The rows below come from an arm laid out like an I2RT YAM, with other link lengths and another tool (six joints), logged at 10 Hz.
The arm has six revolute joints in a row. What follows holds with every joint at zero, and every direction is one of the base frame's. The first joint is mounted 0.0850 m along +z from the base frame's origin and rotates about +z. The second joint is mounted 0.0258 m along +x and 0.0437 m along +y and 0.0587 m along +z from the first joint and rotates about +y. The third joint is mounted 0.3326 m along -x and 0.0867 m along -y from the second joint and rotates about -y. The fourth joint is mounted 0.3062 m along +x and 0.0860 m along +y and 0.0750 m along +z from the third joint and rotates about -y. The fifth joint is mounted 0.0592 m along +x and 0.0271 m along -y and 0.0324 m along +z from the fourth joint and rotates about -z. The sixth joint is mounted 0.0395 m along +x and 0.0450 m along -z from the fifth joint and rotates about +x. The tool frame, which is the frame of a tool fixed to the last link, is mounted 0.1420 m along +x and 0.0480 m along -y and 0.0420 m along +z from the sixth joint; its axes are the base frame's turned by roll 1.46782, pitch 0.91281 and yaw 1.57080 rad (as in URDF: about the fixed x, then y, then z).
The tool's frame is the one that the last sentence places.
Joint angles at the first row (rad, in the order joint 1, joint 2, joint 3, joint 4, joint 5, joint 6):
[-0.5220 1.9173 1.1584 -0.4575 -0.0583 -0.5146]
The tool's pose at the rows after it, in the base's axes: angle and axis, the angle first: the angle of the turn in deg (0 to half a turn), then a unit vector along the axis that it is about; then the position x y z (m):
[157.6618 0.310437 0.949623 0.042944 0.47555 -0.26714 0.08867]
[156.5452 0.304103 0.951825 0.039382 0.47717 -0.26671 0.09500]
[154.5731 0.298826 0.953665 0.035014 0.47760 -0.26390 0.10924]
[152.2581 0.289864 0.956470 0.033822 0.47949 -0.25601 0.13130]
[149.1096 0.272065 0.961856 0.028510 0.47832 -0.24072 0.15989]
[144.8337 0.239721 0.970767 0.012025 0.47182 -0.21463 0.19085]
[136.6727 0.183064 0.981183 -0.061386 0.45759 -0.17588 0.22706]
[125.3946 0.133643 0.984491 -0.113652 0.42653 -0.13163 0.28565]
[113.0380 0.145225 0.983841 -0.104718 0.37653 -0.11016 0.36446]
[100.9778 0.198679 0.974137 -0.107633 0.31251 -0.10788 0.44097]
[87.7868 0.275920 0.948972 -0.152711 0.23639 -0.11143 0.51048]
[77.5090 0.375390 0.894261 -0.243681 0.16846 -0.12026 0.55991]
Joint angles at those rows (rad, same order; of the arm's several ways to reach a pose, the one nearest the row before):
[-0.5219 1.9315 1.1734 -0.4595 -0.0572 -0.5199]
[-0.5204 1.9174 1.1661 -0.4454 -0.0557 -0.5303]
[-0.5153 1.8813 1.1495 -0.4289 -0.0537 -0.5338]
[-0.5022 1.8306 1.1392 -0.4280 -0.0568 -0.5353]
[-0.4780 1.7516 1.1082 -0.4177 -0.0533 -0.5443]
[-0.4330 1.6394 1.0368 -0.3758 -0.0286 -0.5668]
[-0.3296 1.4756 0.8802 -0.2136 0.1086 -0.6208]
[-0.2259 1.2434 0.7368 -0.0888 0.2072 -0.6694]
[-0.1969 0.9794 0.7010 -0.1123 0.2017 -0.6278]
[-0.2009 0.7515 0.7225 -0.1600 0.2305 -0.5617]
[-0.2024 0.5646 0.7490 -0.1351 0.3281 -0.5313]
[-0.2040 0.4647 0.7680 -0.0285 0.4748 -0.5557]

